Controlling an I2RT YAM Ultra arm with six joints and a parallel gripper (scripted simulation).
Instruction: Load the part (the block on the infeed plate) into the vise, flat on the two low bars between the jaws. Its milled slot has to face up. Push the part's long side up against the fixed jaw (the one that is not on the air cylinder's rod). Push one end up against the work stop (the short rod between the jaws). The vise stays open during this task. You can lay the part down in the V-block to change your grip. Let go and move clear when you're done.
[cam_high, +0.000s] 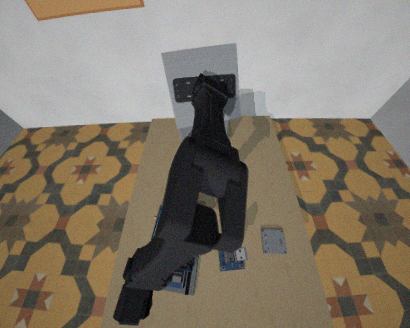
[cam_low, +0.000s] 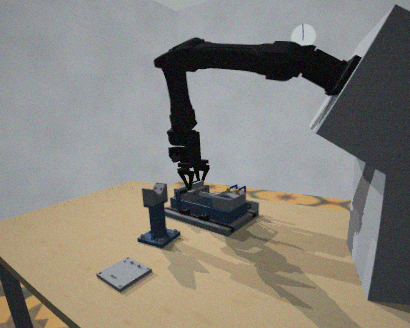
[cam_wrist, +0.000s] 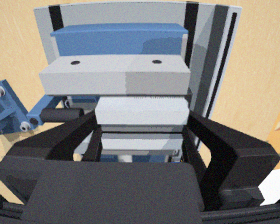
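My hand is 10 mm below the part. From my hand the other things lie so: fixed jaw (30 mm ahead, 10 mm to the left, 20 mm below); then moving jaw (30 mm behind, 30 mm to the left, 20 mm below); then work stop (10 mm ahead, 60 mm to the left, 10 mm below).
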